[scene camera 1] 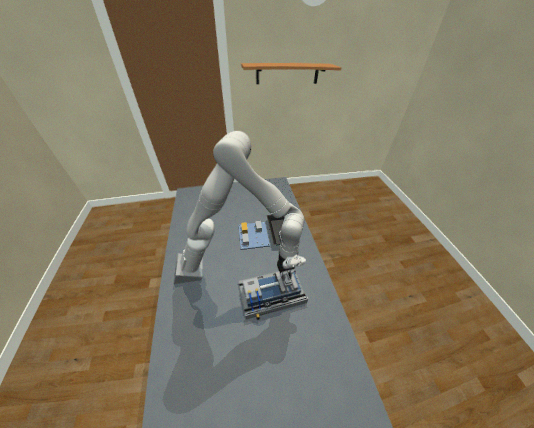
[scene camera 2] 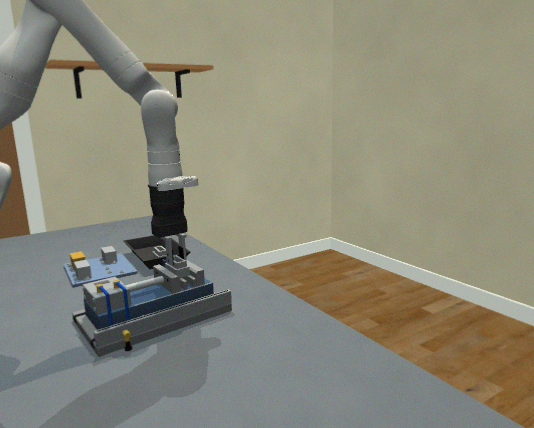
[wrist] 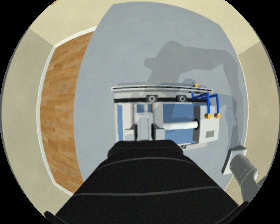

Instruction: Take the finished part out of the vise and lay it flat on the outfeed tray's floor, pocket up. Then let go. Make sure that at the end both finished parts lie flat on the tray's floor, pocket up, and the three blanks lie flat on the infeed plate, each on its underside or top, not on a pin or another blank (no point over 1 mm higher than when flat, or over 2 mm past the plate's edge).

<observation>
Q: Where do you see a light blue fixture plate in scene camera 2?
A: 98, 271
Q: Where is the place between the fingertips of my gripper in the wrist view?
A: At 144, 129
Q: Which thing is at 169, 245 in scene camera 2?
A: My gripper.
</observation>
